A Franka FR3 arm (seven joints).
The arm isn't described. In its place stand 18 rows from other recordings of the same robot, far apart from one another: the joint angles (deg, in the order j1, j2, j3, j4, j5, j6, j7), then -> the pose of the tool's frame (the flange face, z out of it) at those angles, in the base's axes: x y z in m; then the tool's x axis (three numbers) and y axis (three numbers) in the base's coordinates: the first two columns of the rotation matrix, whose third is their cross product.
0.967, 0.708, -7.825, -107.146, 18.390, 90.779, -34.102 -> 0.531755 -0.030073 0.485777 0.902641 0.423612 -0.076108 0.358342 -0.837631 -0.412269
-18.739, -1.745, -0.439, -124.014, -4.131, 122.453, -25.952 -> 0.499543 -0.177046 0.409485 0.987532 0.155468 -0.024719 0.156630 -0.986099 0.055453
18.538, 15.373, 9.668, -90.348, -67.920, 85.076, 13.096 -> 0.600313 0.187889 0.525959 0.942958 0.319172 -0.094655 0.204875 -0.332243 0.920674
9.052, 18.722, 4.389, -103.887, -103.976, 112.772, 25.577 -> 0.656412 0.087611 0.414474 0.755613 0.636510 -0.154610 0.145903 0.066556 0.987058
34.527, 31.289, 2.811, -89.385, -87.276, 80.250, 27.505 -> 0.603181 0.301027 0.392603 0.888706 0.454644 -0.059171 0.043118 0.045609 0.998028
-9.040, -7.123, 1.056, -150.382, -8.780, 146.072, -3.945 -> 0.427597 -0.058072 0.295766 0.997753 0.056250 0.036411 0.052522 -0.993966 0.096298
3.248, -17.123, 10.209, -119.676, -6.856, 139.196, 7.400 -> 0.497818 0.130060 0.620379 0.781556 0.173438 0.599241 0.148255 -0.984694 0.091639
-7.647, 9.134, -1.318, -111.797, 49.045, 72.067, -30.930 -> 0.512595 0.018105 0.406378 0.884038 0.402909 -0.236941 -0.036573 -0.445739 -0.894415
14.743, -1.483, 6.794, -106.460, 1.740, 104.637, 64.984 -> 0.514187 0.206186 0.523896 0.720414 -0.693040 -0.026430 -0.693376 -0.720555 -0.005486
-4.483, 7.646, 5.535, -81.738, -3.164, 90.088, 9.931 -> 0.596110 0.000900 0.616357 0.987693 -0.155120 0.020014 -0.155811 -0.986996 0.039513
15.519, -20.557, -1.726, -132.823, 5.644, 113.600, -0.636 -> 0.429425 0.111014 0.484045 0.976935 0.212397 0.022044 0.213538 -0.971670 -0.101290
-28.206, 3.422, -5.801, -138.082, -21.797, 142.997, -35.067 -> 0.411671 -0.275325 0.289533 0.943141 0.299074 -0.145049 0.322997 -0.927636 0.187521
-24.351, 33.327, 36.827, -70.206, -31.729, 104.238, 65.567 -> 0.719976 -0.005510 0.493561 0.584327 -0.775591 0.238789 -0.796565 -0.604394 -0.013857
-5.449, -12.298, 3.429, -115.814, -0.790, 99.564, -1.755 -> 0.486164 -0.016470 0.536805 0.997530 -0.004508 -0.070099 -0.002831 -0.999708 0.024006
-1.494, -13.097, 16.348, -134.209, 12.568, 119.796, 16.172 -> 0.448246 0.132228 0.418674 0.988018 -0.138629 -0.067836 -0.145406 -0.983456 -0.108037
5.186, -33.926, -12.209, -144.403, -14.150, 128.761, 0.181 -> 0.396067 -0.062096 0.504775 0.952637 0.032323 0.302388 -0.001546 -0.993808 0.111101
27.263, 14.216, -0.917, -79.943, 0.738, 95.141, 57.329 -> 0.569150 0.284658 0.568041 0.857042 -0.515243 0.001761 -0.515120 -0.856902 -0.019263
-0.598, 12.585, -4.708, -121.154, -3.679, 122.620, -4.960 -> 0.547084 -0.053138 0.296101 0.979710 0.028651 -0.198363 0.038758 -0.998131 0.047258
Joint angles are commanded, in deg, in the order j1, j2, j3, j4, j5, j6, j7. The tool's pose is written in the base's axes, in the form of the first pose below.
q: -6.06, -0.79, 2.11, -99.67, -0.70, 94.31, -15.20
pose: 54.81, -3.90, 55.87; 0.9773, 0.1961, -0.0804; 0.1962, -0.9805, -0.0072; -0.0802, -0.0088, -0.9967
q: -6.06, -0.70, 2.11, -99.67, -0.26, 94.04, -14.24
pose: 54.80, -3.82, 55.74; 0.9802, 0.1784, -0.0861; 0.1792, -0.9838, 0.0010; -0.0845, -0.0164, -0.9963
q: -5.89, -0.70, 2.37, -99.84, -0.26, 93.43, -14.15
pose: 54.67, -3.40, 55.52; 0.9779, 0.1840, -0.0996; 0.1850, -0.9827, 0.0011; -0.0977, -0.0195, -0.9950
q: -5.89, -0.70, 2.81, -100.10, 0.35, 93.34, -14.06
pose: 54.64, -2.86, 55.30; 0.9765, 0.1881, -0.1051; 0.1903, -0.9817, 0.0112; -0.1011, -0.0309, -0.9944
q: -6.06, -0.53, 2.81, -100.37, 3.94, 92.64, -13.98
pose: 54.55, -2.38, 54.85; 0.9775, 0.1730, -0.1209; 0.1828, -0.9803, 0.0752; -0.1055, -0.0956, -0.9898
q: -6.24, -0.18, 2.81, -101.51, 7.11, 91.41, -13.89
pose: 54.24, -1.95, 53.49; 0.9744, 0.1548, -0.1631; 0.1773, -0.9751, 0.1336; -0.1383, -0.1591, -0.9775
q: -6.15, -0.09, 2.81, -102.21, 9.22, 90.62, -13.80
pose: 54.00, -1.45, 52.81; 0.9716, 0.1449, -0.1870; 0.1774, -0.9691, 0.1713; -0.1564, -0.1996, -0.9673
